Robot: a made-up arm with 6 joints.
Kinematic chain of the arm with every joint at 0, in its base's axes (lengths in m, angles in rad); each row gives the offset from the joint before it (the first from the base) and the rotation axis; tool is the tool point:
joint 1: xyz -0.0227 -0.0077 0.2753 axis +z
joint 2: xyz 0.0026 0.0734 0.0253 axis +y
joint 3: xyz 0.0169 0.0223 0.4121 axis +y
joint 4: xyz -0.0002 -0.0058 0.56 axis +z
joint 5: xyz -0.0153 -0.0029 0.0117 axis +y
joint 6: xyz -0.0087 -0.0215 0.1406 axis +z
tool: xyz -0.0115 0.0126 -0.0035
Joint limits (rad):
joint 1: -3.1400..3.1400
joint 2: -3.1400..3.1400
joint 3: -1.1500..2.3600
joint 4: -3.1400..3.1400
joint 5: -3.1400..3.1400
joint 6: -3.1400..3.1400
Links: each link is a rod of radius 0.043 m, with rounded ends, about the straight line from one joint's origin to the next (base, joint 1, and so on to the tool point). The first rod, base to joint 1, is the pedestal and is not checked.
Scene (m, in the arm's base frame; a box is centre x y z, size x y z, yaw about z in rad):
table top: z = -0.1
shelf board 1: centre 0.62 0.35 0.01 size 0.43 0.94 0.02 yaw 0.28
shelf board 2: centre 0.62 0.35 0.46 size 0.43 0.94 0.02 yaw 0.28
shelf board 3: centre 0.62 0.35 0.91 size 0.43 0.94 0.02 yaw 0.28
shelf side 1: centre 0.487 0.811 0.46 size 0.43 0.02 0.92 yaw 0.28
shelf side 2: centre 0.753 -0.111 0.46 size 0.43 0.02 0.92 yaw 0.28
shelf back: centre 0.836 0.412 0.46 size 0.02 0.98 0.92 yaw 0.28
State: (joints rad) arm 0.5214 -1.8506 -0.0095 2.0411 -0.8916 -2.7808
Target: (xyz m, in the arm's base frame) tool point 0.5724 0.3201 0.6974
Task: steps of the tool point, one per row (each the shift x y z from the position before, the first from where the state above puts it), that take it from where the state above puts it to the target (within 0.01 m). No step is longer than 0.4 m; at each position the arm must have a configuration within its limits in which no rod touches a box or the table.
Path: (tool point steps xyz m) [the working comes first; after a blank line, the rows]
Joints at the target: 0.4869 -0.0096 1.4521 2.2192 -0.9519 -2.8111
Straight joint move there: touches shelf board 3.

1: 0.0228 -0.0120 0.3745
2: 0.1444 0.0657 0.3307
3: 0.2326 0.1315 0.2317
4: 0.2721 0.1718 0.0985
5: 0.2581 0.1779 -0.0409
6: 0.1974 0.1488 -0.1583
7: 0.1061 0.0911 -0.2312
8: 0.0858 0.0330 0.0167
9: 0.0937 0.0275 0.0002
10: 0.0982 0.0194 -0.0169

